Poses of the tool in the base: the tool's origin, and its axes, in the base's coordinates. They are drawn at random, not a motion.
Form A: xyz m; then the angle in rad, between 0 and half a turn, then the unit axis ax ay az.
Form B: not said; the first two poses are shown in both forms.
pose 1, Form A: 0.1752, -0.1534, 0.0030, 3.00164, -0.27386, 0.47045, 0.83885
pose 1, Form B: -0.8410, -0.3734, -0.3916, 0.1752; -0.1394, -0.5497, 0.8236, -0.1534; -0.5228, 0.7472, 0.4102, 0.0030; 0, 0, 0, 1
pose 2, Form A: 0.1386, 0.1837, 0.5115, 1.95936, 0.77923, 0.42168, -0.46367
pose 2, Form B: 0.4584, 0.8822, -0.1079, 0.1386; 0.0240, -0.1337, -0.9907, 0.1837; -0.8884, 0.4515, -0.0824, 0.5115; 0, 0, 0, 1
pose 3, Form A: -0.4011, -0.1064, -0.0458, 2.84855, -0.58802, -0.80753, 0.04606
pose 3, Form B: -0.2806, 0.9161, -0.2863, -0.4011; 0.9428, 0.3190, 0.0971, -0.1064; 0.1803, -0.2427, -0.9532, -0.0458; 0, 0, 0, 1
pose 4, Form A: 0.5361, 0.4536, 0.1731, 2.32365, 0.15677, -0.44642, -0.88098
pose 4, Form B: -0.6423, 0.5251, -0.5583, 0.5361; -0.7607, -0.3482, 0.5478, 0.4536; 0.0932, 0.7766, 0.6231, 0.1731; 0, 0, 0, 1
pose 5, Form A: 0.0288, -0.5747, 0.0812, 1.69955, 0.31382, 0.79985, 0.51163
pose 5, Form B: -0.0173, -0.2242, 0.9744, 0.0288; 0.7906, 0.5935, 0.1505, -0.5747; -0.6121, 0.7730, 0.1670, 0.0812; 0, 0, 0, 1
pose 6, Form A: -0.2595, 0.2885, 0.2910, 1.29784, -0.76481, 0.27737, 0.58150
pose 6, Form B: 0.6968, -0.7149, -0.0577, -0.2595; 0.4050, 0.3258, 0.8543, 0.2885; -0.5919, -0.6187, 0.5166, 0.2910; 0, 0, 0, 1
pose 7, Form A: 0.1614, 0.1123, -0.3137, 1.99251, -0.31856, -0.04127, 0.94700
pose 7, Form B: -0.2663, -0.8455, -0.4628, 0.1614; 0.8826, -0.4069, 0.2356, 0.1123; -0.3875, -0.3457, 0.8546, -0.3137; 0, 0, 0, 1
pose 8, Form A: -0.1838, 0.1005, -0.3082, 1.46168, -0.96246, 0.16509, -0.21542
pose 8, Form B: 0.9344, 0.0725, 0.3489, -0.1838; -0.3557, 0.1332, 0.9250, 0.1005; 0.0206, -0.9884, 0.1503, -0.3082; 0, 0, 0, 1
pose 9, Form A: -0.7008, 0.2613, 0.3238, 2.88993, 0.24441, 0.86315, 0.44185
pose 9, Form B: -0.8509, 0.3053, 0.4275, -0.7008; 0.5253, 0.4981, 0.6899, 0.2613; -0.0024, 0.8116, -0.5842, 0.3238; 0, 0, 0, 1
